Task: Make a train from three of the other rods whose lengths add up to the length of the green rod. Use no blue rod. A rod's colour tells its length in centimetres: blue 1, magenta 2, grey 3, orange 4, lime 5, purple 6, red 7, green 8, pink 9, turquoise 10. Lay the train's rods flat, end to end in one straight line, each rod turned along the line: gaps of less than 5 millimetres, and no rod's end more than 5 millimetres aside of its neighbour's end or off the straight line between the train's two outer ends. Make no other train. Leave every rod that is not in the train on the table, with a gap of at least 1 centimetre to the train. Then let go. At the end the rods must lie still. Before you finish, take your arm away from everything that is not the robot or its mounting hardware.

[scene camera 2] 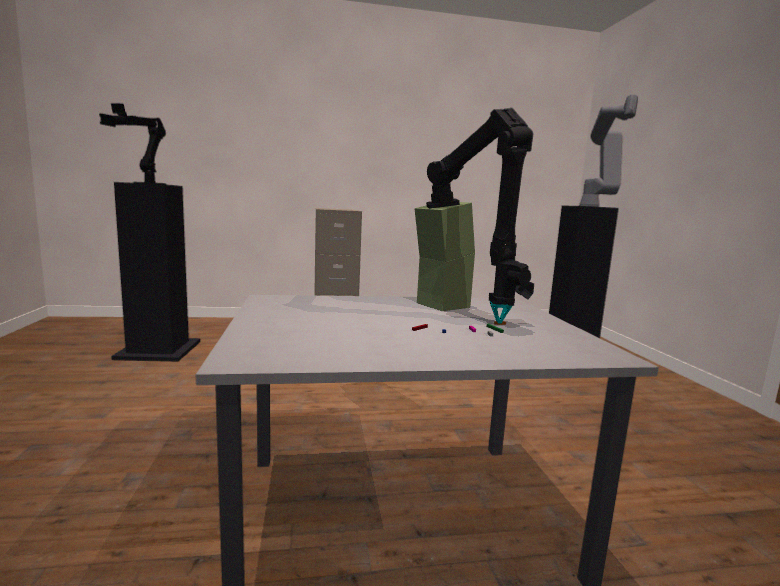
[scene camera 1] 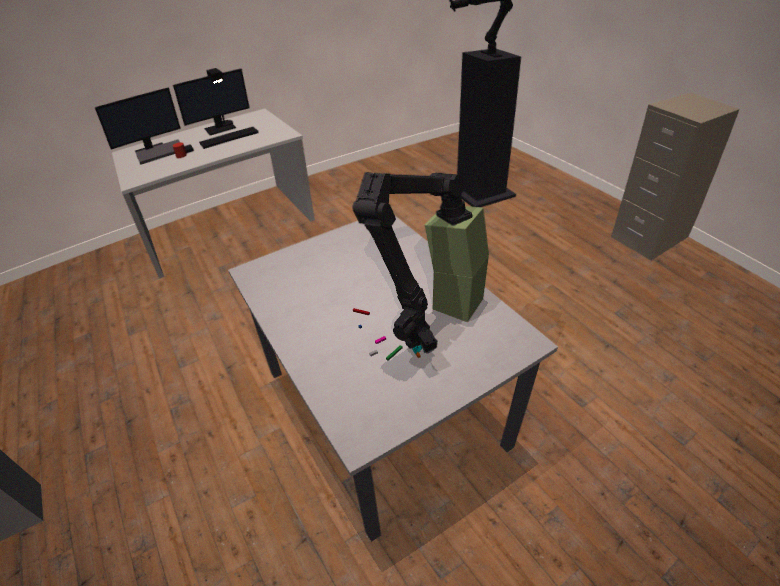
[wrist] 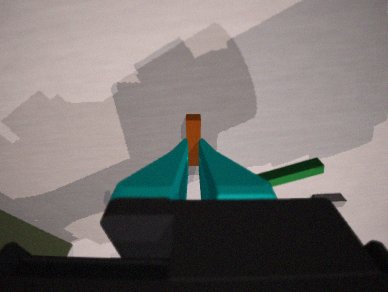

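A green rod [wrist: 312, 167] is there for me to see, and so is my own gripper [wrist: 193, 145].
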